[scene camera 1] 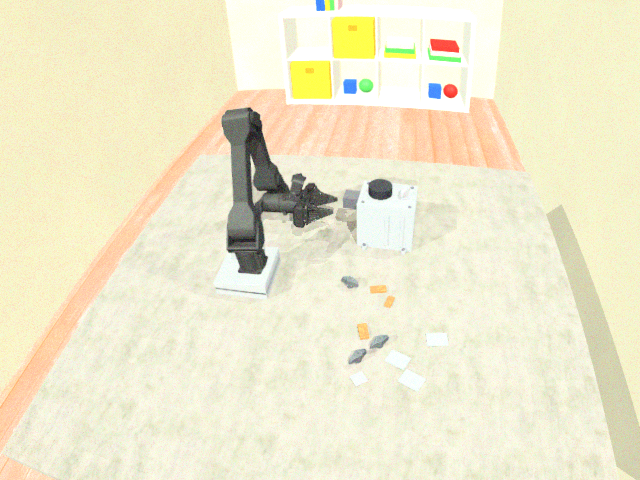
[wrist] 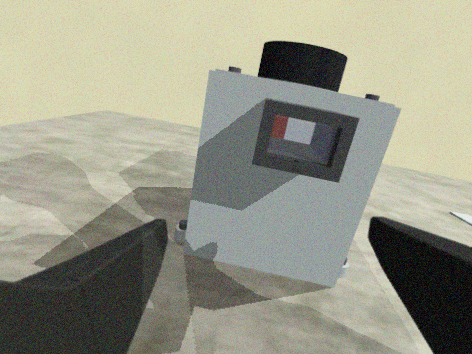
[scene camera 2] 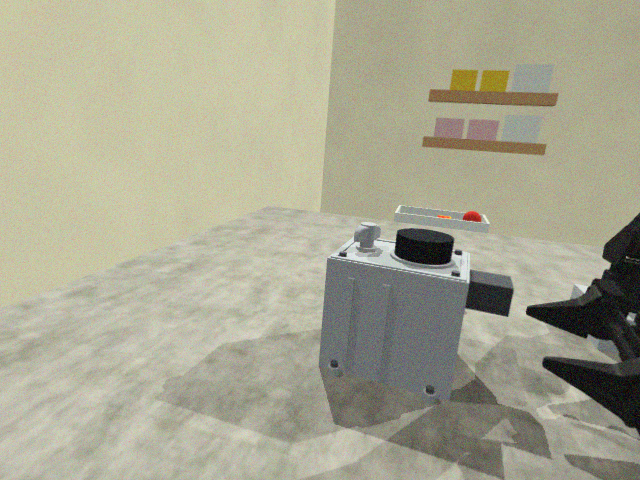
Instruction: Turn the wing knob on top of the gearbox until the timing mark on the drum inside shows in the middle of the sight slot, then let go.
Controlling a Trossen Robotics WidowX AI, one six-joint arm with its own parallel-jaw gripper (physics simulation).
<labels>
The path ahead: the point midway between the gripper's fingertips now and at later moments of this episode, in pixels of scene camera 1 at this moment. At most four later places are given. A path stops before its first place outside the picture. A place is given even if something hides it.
My gripper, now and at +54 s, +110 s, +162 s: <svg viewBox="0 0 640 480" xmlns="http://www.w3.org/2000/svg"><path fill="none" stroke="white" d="M335 205L337 206L391 181L326 175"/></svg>
</labels>
